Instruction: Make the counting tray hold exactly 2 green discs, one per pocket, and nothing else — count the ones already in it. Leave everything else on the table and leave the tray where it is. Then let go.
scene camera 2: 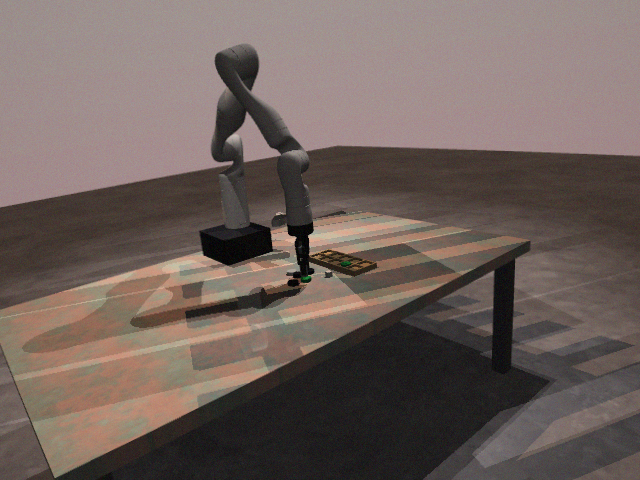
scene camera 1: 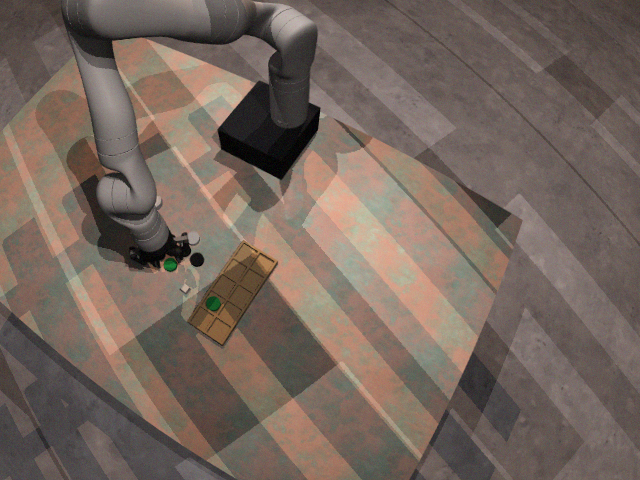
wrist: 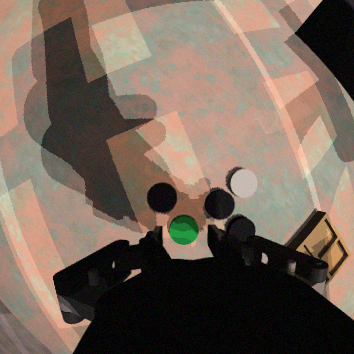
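Observation:
The brown counting tray [scene camera 1: 205, 333] [scene camera 2: 365, 270] lies on the table, with a green disc [scene camera 1: 212, 303] [scene camera 2: 345, 264] in one pocket, in the second row from its near end in scene camera 1. Another green disc [scene camera 1: 170, 265] [scene camera 2: 306, 279] [wrist: 183, 230] lies flat on the table outside the tray. My gripper [scene camera 1: 166, 260] [scene camera 2: 303, 276] [wrist: 184, 234] is low over this disc, partly open, with a finger on either side of it in the wrist view and a small gap at each side. It holds nothing. In the wrist view, part of the tray is hidden behind the right finger.
Black discs [wrist: 162, 197] [wrist: 219, 204] [wrist: 241, 229] lie close around the loose green disc, one beside the right finger. A white disc [scene camera 1: 193, 238] [wrist: 243, 183] lies beyond them. A small pale cube [scene camera 1: 185, 289] [scene camera 2: 328, 274] sits between the loose green disc and the tray.

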